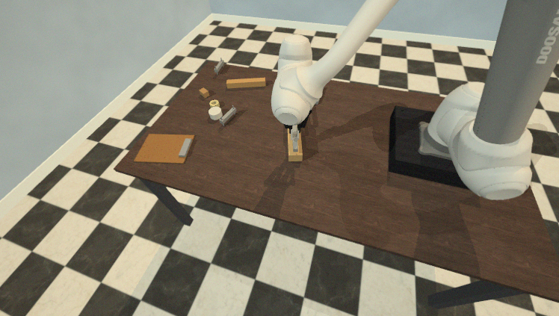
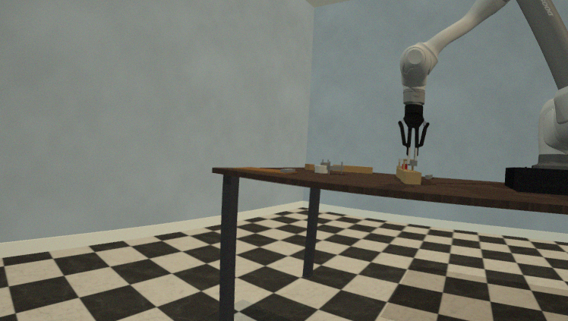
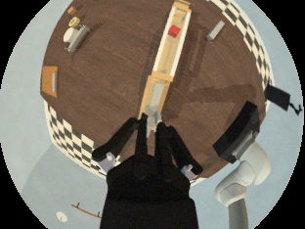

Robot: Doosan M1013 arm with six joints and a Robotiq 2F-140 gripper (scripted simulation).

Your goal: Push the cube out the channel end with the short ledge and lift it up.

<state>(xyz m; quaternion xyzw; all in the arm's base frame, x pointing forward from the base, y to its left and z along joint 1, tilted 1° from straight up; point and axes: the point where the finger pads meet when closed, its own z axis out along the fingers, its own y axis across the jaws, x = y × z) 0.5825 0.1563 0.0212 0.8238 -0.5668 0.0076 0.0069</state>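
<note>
The grey piece is 39 cm to the right of my hand, 10 cm below it and 1 cm behind it. The rest, counted from my hand: yellow ring 50 cm ahead, 14 cm to the right, 9 cm below; then red cube 21 cm to the right, 8 cm ahead, 5 cm below; then wooden channel 18 cm to the right, 7 cm ahead, 5 cm below.
</note>
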